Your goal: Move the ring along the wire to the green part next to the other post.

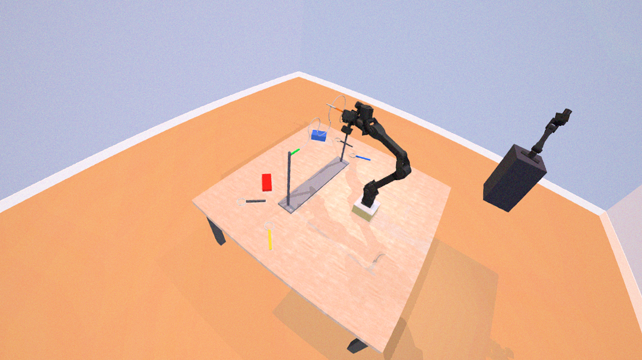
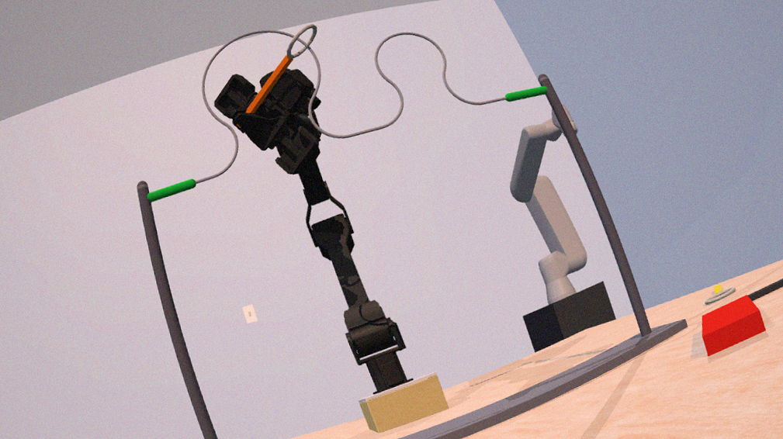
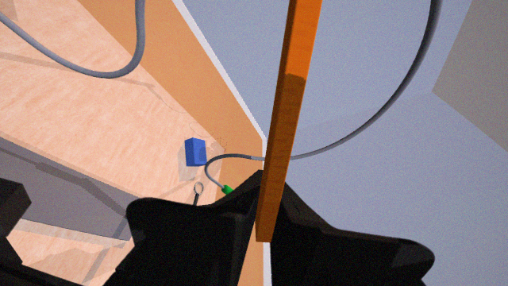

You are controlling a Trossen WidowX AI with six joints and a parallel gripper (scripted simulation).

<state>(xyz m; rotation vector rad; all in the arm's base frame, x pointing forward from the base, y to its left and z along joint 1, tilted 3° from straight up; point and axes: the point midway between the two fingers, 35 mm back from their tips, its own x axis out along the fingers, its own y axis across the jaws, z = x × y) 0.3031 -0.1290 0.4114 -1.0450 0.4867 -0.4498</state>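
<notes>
The wire rig is 50 mm ahead of my gripper tip, 140 mm to the left of it and 180 mm below it. The rest, counted from my gripper tip: orange-handled ring (20 mm ahead, 80 mm to the left, 50 mm above); blue block (320 mm ahead, 310 mm to the right, 460 mm below); blue-handled ring (50 mm behind, 300 mm to the right, 480 mm below).
</notes>
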